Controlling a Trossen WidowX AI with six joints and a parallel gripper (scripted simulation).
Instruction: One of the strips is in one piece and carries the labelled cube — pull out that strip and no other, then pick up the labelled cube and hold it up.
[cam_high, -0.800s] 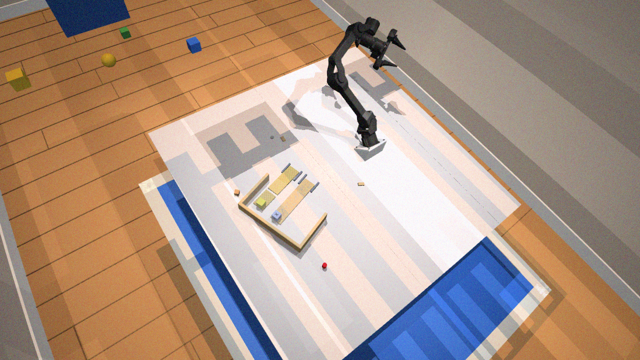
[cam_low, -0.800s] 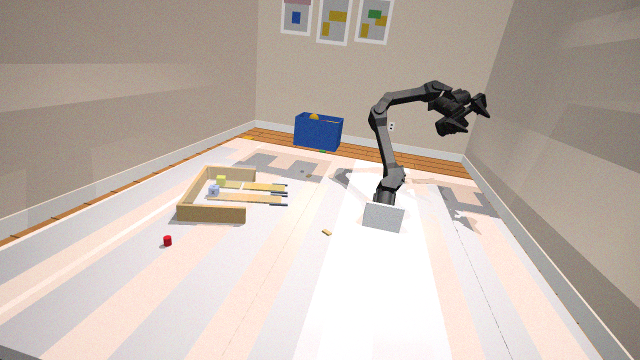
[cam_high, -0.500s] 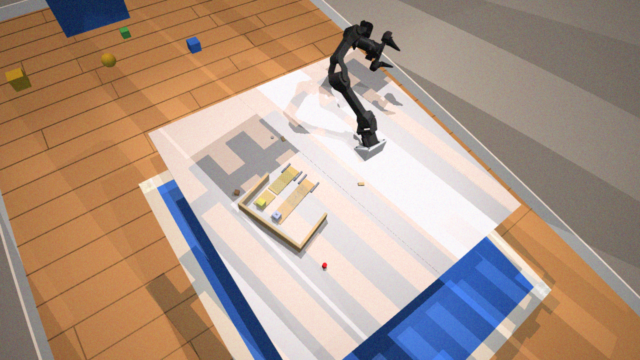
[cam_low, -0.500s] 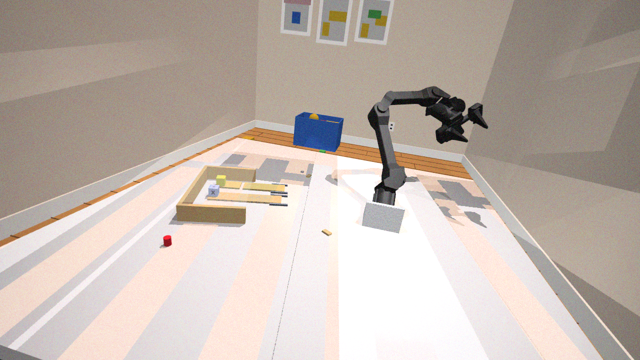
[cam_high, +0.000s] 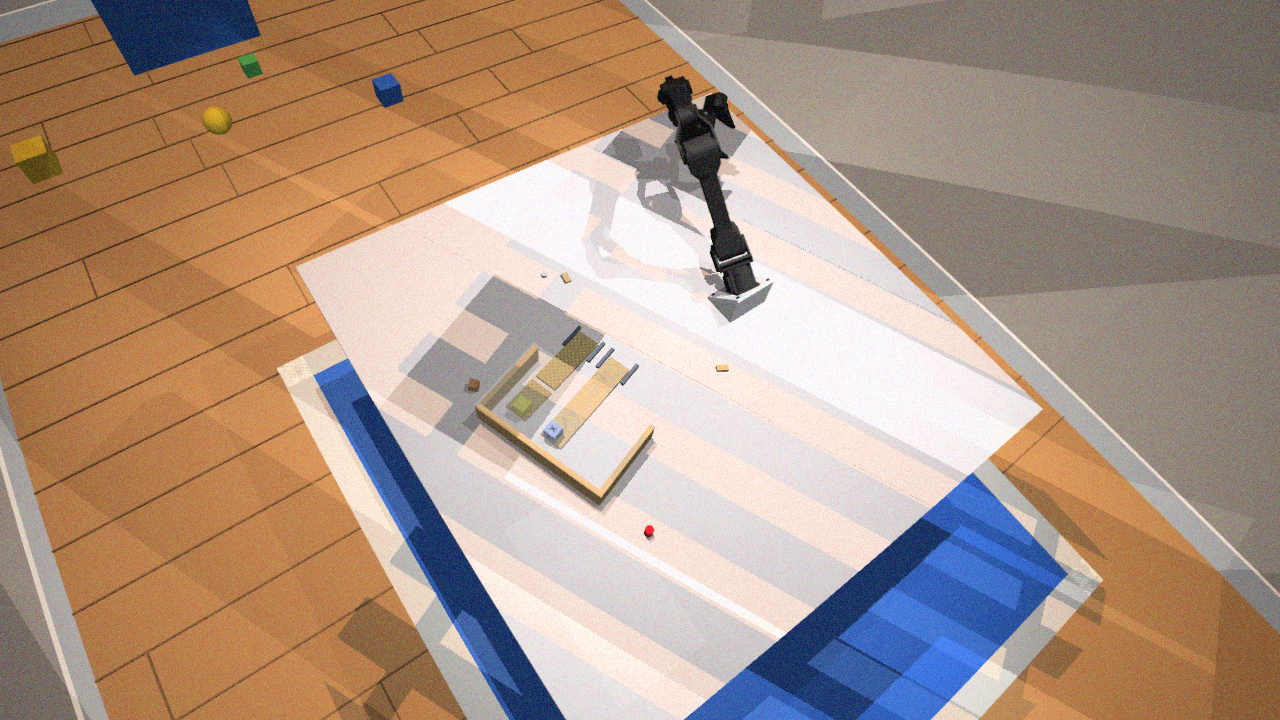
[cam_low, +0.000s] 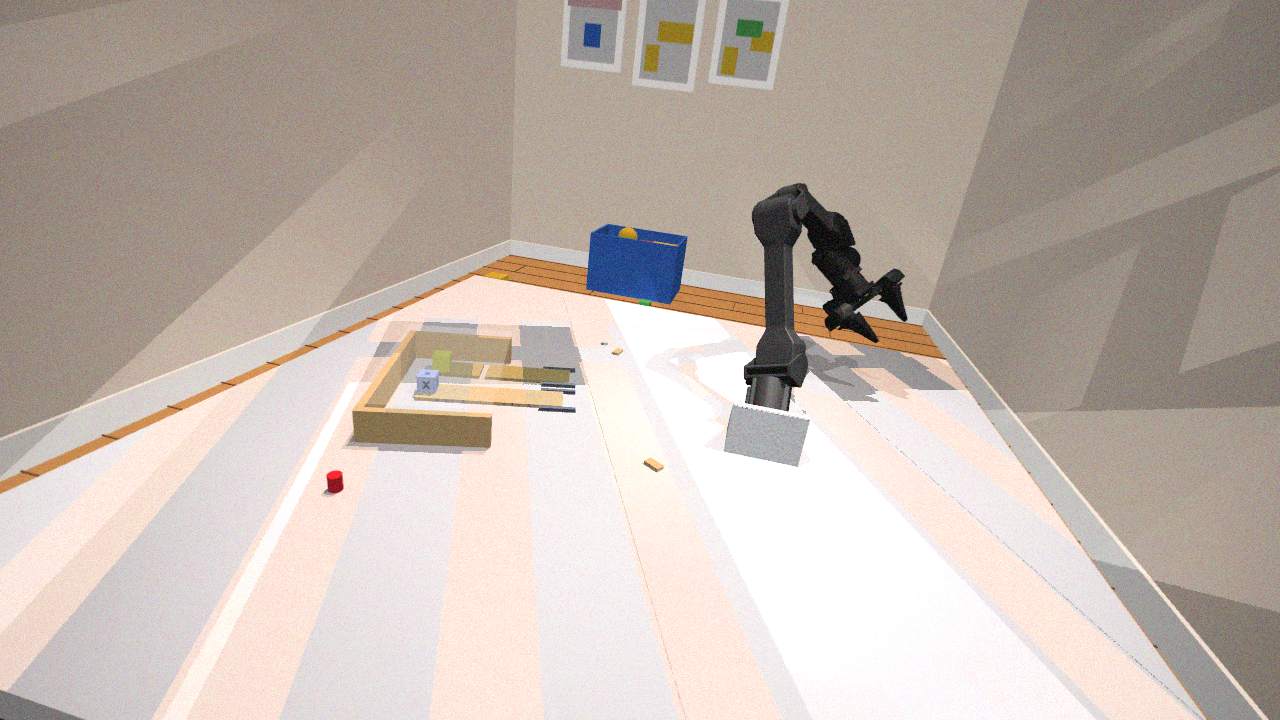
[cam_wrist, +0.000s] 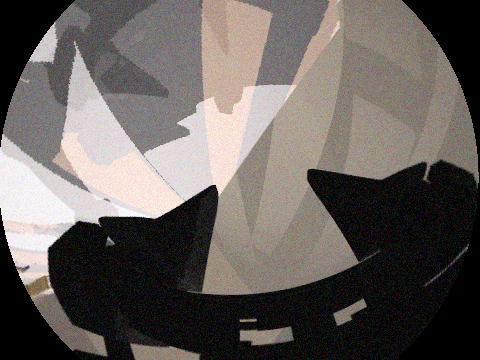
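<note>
Right now my gripper tip is 63 cm short of the strip, 35 cm to the right of it and 13 cm above it. From my gripper tip the other things lie so: red cylinder: 66 cm ahead, 78 cm to the left, 13 cm below.
</note>
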